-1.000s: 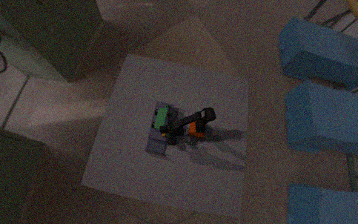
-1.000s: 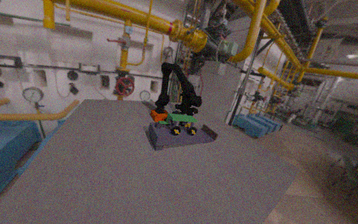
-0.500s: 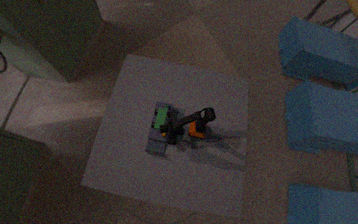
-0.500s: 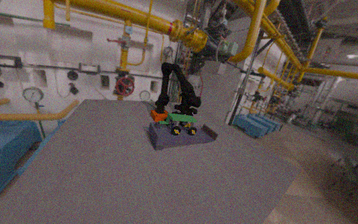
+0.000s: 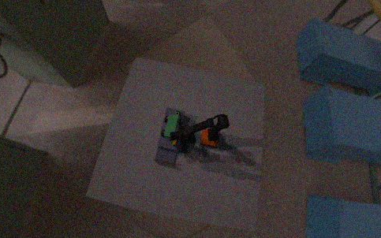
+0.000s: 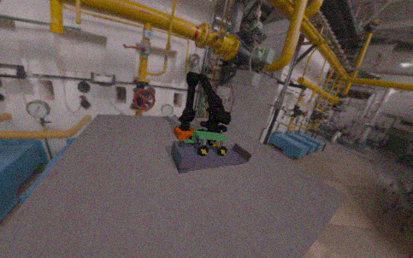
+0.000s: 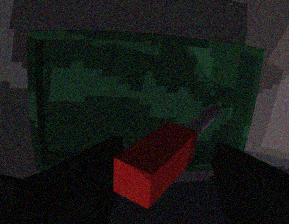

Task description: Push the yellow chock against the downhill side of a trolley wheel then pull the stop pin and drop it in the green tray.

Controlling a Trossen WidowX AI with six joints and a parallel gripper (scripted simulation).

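The stop pin lies 1 cm to the left of my gripper tip and 1 cm below it. From my gripper tip the other things lie so: ramp (12 cm to the right, 10 cm ahead); then green tray (5 cm below, 1 cm behind); then yellow chock (7 cm ahead, 4 cm above, 1 cm to the right).
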